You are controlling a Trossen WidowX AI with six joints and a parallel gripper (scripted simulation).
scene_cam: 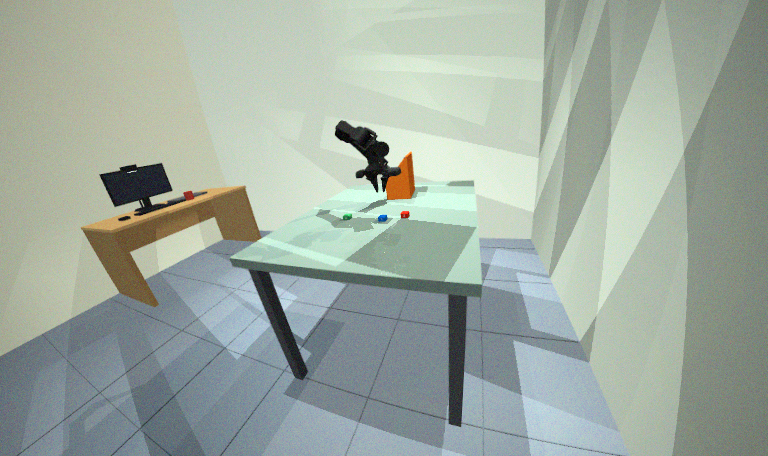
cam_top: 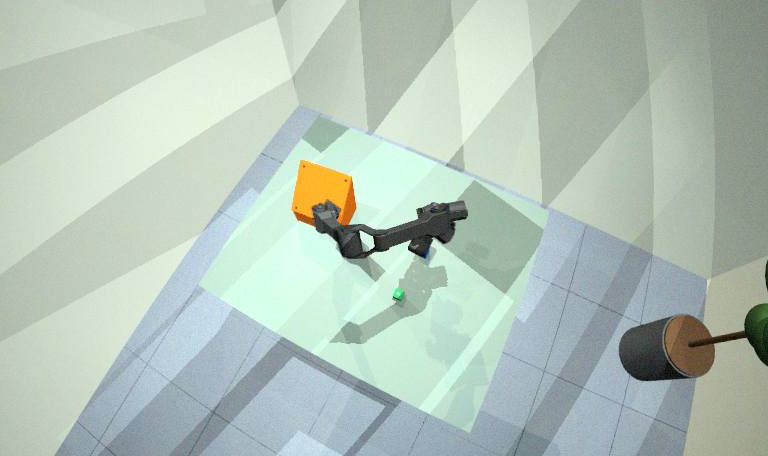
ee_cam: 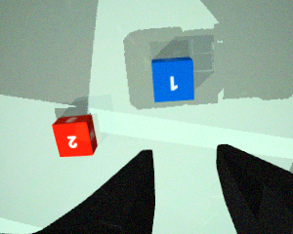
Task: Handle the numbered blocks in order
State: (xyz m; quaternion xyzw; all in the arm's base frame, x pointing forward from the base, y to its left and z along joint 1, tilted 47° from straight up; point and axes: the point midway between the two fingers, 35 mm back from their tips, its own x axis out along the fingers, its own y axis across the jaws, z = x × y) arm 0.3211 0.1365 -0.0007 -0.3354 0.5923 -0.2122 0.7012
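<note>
The red block is 5 cm behind my gripper tip, 8 cm to the left of it and 12 cm below it. Round my gripper tip: green block (2 cm ahead, 19 cm to the right, 12 cm below); blue block (1 cm ahead, 12 cm below).
</note>
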